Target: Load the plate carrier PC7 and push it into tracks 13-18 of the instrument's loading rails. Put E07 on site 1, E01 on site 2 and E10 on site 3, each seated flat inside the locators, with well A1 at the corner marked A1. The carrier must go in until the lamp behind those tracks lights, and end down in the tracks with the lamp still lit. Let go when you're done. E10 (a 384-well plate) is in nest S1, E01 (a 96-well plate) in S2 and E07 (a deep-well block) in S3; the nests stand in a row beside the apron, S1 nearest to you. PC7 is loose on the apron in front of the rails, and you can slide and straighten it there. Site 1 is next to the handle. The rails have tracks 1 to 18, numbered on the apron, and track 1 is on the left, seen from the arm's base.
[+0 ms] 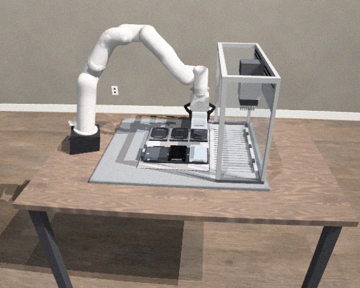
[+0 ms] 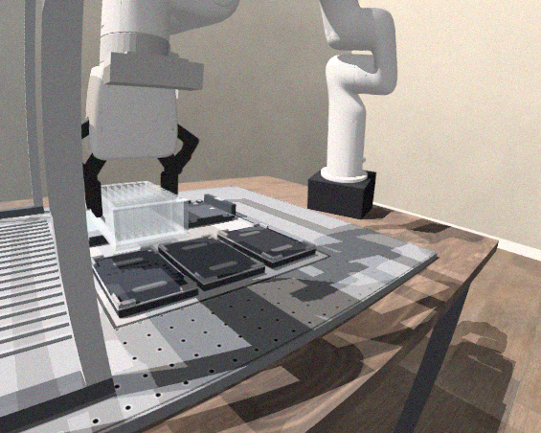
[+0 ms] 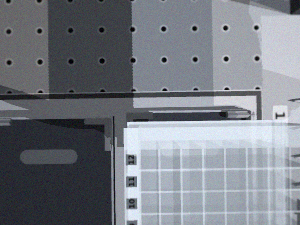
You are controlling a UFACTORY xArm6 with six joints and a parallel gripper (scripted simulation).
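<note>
The dark carrier PC7 is 14 cm behind my hand, 20 cm to the right of it and 9 cm below it. The rest, counted from my hand: nest S2: 11 cm behind, 1 cm to the left, 10 cm below; deep-well block E07: 1 cm below; corner mark: 16 cm behind, 4 cm to the right, 9 cm below.
</note>
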